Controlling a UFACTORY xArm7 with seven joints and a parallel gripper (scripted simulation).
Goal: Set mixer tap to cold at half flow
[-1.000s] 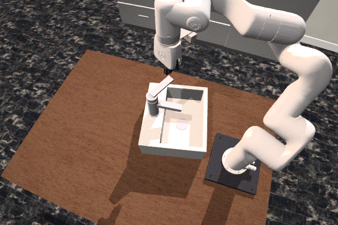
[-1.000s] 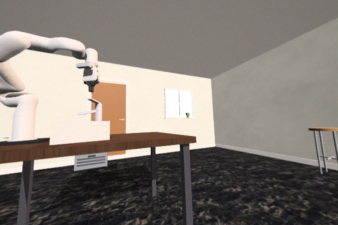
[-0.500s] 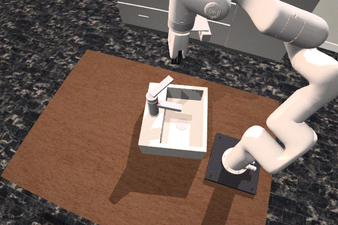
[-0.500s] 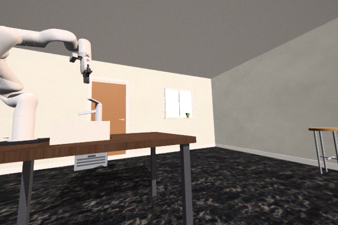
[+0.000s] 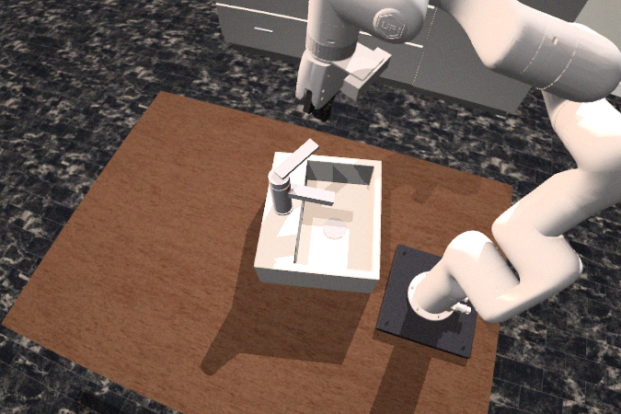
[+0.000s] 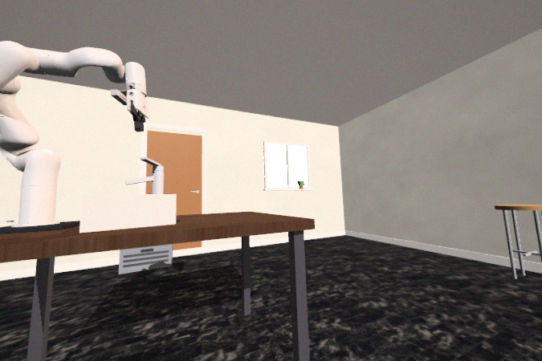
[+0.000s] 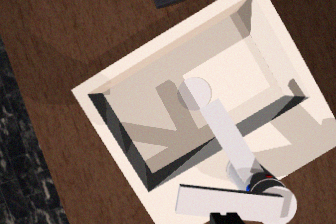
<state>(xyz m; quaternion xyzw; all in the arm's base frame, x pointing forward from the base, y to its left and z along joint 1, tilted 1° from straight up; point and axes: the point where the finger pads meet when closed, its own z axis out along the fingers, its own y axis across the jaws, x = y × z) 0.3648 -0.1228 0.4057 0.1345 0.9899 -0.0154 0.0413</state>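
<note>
My gripper is now 50 mm short of the lever, 20 mm to the right of it and 150 mm above it. Round my hand: white sink (50 mm behind, 40 mm to the left, 390 mm below); mixer tap (50 mm ahead, 50 mm to the left, 200 mm below).
</note>
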